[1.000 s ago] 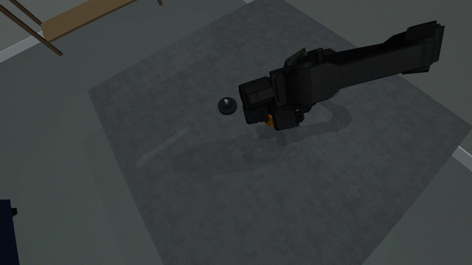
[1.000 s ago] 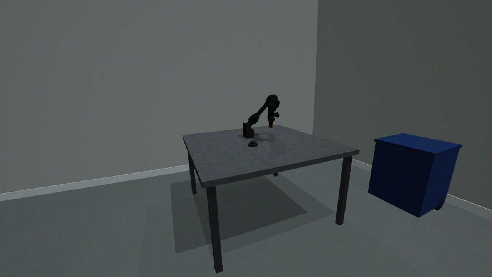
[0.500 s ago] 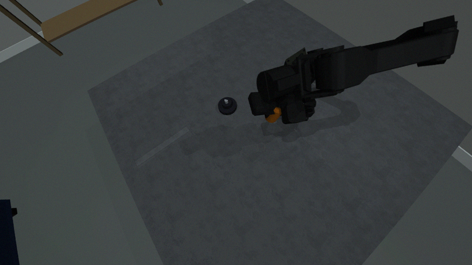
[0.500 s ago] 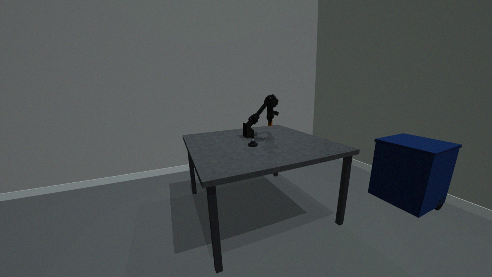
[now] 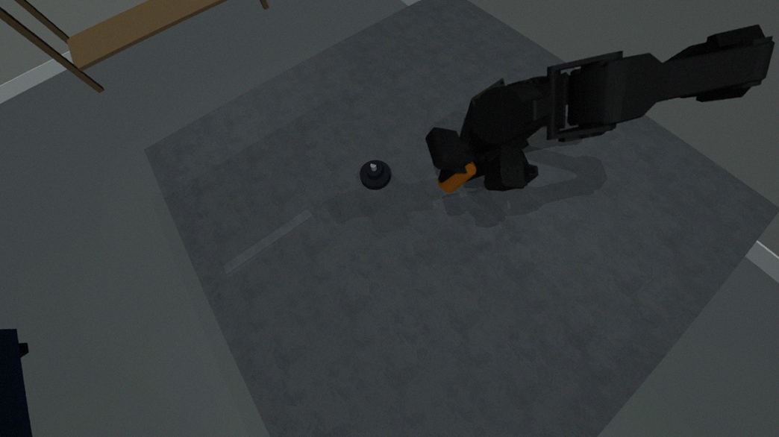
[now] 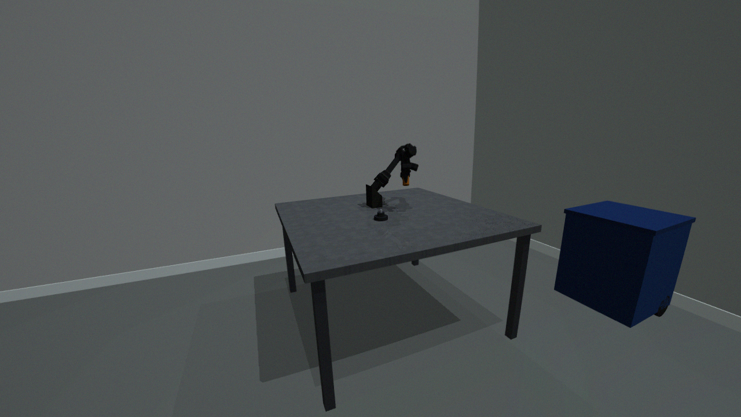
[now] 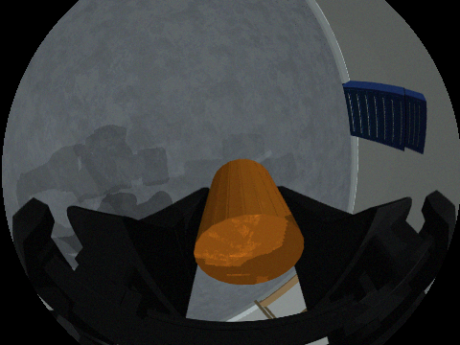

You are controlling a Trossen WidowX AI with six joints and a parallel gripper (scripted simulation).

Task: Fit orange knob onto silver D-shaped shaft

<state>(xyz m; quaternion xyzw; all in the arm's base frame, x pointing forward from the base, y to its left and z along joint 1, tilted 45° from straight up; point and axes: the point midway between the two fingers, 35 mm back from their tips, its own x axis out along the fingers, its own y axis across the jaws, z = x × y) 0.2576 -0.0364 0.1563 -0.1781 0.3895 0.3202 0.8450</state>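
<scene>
Right now the orange knob is 30 mm above my gripper tip, 10 mm to the left of it and 10 mm behind it. The rest, counted from my gripper tip: pedestal 210 mm to the right, 160 mm below, 20 mm ahead.
</scene>
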